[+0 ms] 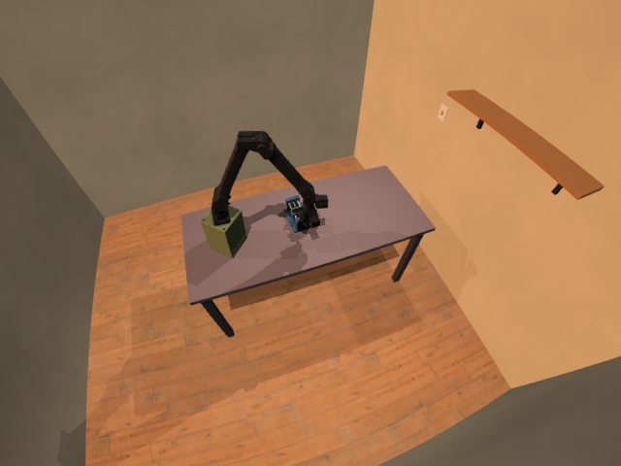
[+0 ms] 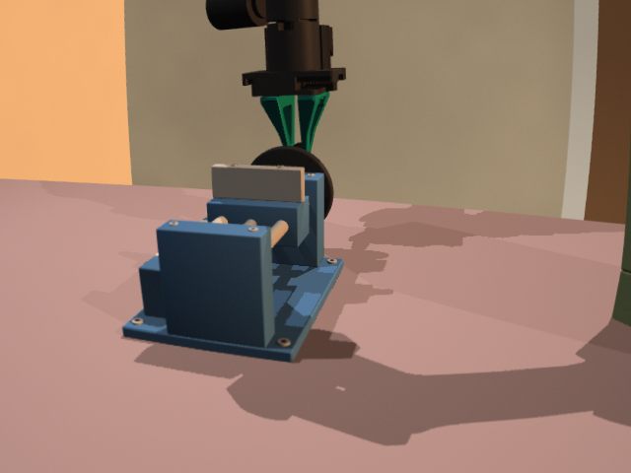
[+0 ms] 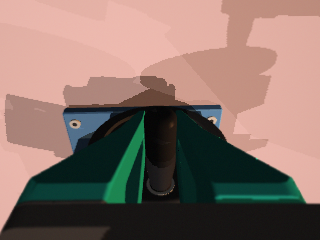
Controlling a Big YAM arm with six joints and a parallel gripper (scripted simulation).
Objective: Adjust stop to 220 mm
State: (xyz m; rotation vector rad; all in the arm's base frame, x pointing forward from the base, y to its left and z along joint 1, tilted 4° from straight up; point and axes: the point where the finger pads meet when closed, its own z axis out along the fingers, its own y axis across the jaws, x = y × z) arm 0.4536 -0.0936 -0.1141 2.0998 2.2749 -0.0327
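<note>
Right now the grey stop plate is 140 mm to the left of my hand and 20 mm below it. From my hand the other things lie so: black crank handle (10 mm to the left).
</note>
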